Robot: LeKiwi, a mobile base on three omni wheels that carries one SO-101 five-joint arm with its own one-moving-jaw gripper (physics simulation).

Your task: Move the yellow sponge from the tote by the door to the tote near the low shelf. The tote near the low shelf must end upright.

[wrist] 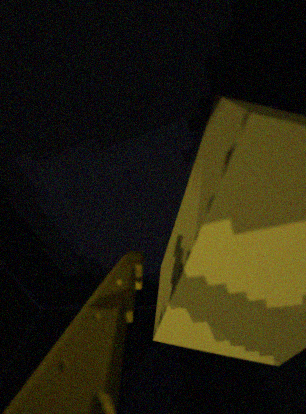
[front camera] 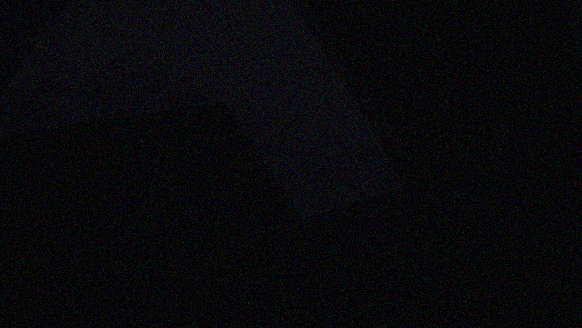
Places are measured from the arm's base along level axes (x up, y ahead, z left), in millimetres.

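Pixels of known places: hand, tool point: [wrist: 143, 264].
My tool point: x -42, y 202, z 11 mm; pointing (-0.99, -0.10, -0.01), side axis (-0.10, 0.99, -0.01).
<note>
Behind a point stands the place of what it marks.
In the wrist view the yellow sponge [wrist: 250, 260] {z 18, x -42, y 234 mm} is large at the right, cut off by the picture edge, with stepped shadows across its face. The single notched jaw of my gripper [wrist: 133, 265] {z 17, x -36, y 200 mm} shows at the lower left, its tip just left of the sponge with a dark gap between them. The moving jaw is out of the picture, so the gripper is open, and nothing is pressed between the jaws. Dark, faintly bluish surfaces [wrist: 110, 200] {z 6, x -86, y 177 mm} lie around the sponge; which tote they belong to cannot be told.
The front camera view is almost black. A faint dark blue angled shape [front camera: 320, 135] runs from the upper left to the centre; what it is cannot be told. The low shelf and the door cannot be made out. Faint thin edge lines show at the wrist view's lower left.
</note>
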